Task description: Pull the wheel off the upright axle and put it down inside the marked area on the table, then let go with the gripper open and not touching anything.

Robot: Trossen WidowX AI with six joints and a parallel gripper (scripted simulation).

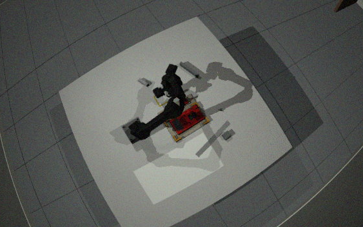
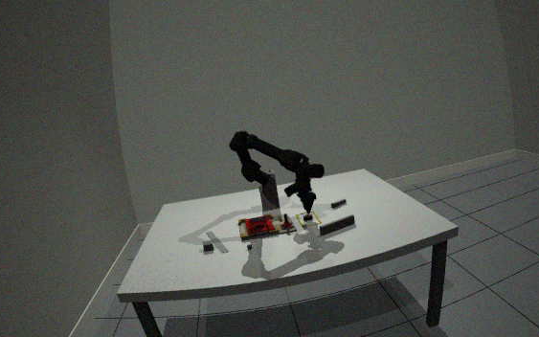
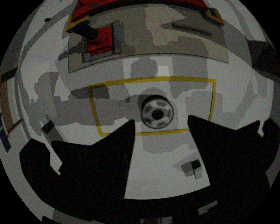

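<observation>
The wheel is 3 cm below my gripper tip.
</observation>
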